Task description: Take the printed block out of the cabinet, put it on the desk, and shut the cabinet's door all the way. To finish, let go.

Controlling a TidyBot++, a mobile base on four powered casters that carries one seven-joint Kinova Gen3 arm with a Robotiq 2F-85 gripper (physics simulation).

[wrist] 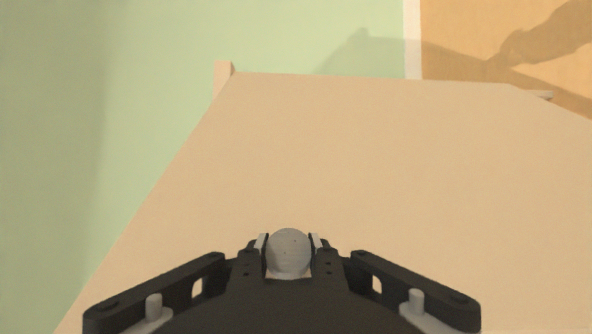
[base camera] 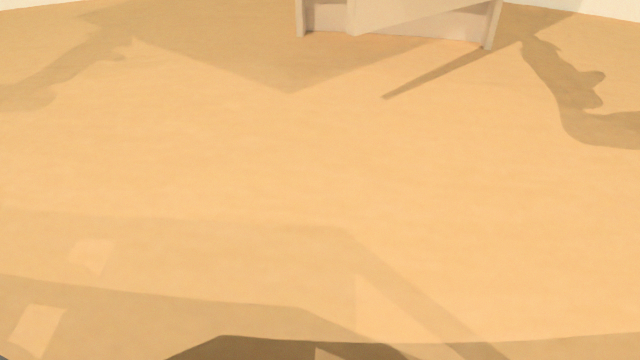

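My gripper is shut on a round grey knob at the lower middle of the wrist view. The knob stands in front of the broad beige cabinet door, which fills much of that view. In the base view the door hangs at a slant across the front of the cabinet, so it stands partly open. The inside of the cabinet is hidden. The printed block and the desk do not show in either view, and the gripper does not show in the base view.
The cabinet's front leg meets the wooden floor at the top of the base view. Arm-shaped shadows lie on the floor. A green wall with a white skirting strip rises beyond the cabinet.
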